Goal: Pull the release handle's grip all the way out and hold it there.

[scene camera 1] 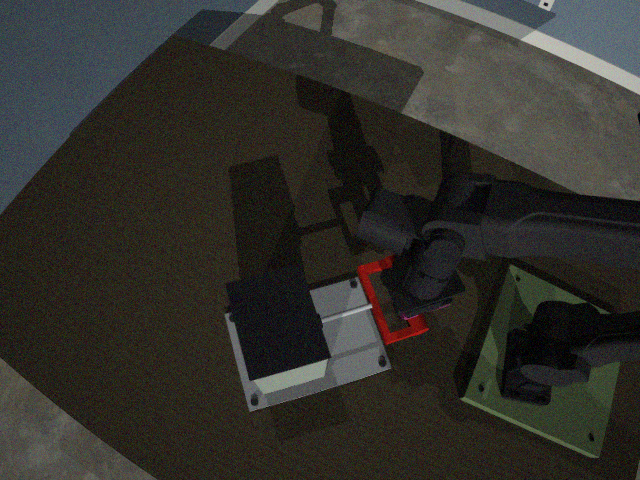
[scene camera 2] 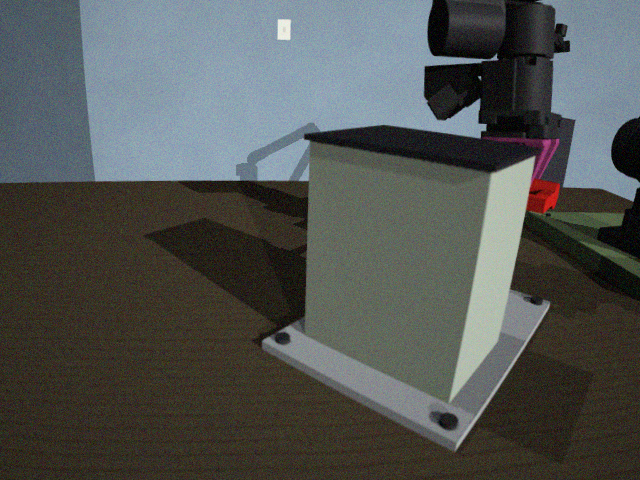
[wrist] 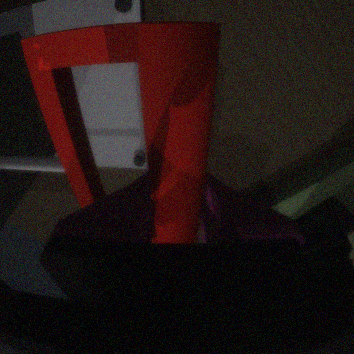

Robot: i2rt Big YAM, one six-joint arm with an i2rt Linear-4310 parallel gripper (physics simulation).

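Observation:
The release handle's red grip (scene camera 1: 379,315) (scene camera 2: 545,196) (wrist: 187,130) is a rectangular frame at the end of a thin pale rod (scene camera 1: 346,313) (wrist: 32,164). The rod runs out of a pale box with a dark top (scene camera 1: 281,325) (scene camera 2: 392,258), and a long stretch of it shows. The grip stands out past the edge of the grey base plate (scene camera 1: 351,330) (scene camera 2: 361,374) (wrist: 115,110). My gripper (scene camera 1: 416,310) (wrist: 176,177), with magenta fingers, is shut on the grip's outer bar. The fingertips are partly hidden in the scene views and dark in the wrist view.
A green plate (scene camera 1: 558,413) (scene camera 2: 573,219) (wrist: 300,202) with raised edges lies to the right of the handle in the first scene view, with dark arm parts (scene camera 1: 547,351) standing on it. Dark bolts sit at the grey plate's corners. My arm reaches in from the right.

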